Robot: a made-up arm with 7 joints.
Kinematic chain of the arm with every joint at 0, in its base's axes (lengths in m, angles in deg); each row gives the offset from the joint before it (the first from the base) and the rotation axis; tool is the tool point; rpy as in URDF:
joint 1: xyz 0 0 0.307 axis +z
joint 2: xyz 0 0 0 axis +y
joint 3: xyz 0 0 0.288 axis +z
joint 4: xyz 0.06 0 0 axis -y
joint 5: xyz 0.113 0 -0.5 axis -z
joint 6: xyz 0 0 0 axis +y
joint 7: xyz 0.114 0 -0.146 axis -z
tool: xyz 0 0 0 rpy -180 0 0
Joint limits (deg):
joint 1: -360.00..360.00
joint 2: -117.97..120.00
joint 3: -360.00..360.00
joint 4: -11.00..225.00
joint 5: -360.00..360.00
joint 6: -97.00..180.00
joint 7: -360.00..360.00
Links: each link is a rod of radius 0.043 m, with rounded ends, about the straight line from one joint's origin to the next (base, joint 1, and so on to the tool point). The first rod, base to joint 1, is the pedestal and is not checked.
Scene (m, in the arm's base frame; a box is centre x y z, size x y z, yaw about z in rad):
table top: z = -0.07
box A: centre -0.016 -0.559 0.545 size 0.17 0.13 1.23 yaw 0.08
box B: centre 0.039 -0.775 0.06 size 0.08 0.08 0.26 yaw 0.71
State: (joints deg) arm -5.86 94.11 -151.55 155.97 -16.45 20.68 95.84
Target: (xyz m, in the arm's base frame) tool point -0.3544 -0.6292 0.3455
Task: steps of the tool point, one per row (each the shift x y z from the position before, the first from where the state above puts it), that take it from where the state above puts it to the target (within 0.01 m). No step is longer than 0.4 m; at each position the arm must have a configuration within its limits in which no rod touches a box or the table.
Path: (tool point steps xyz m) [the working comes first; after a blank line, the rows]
Joints at the target: 16.34 -3.62 -135.52 62.48 -16.42 38.15 95.84
Straight joint move there: touches box A.

1: -0.0259 0.1225 0.2096
2: -0.0957 0.1501 0.1975
3: -0.1694 0.1516 0.1612
4: -0.2671 -0.1621 0.1943
5: -0.2980 -0.1921 0.0482
6: -0.2671 -0.1905 -0.0983
7: -0.1828 -0.1594 -0.2135
8: -0.0669 -0.1063 -0.2739
9: 0.0518 -0.0418 -0.2708

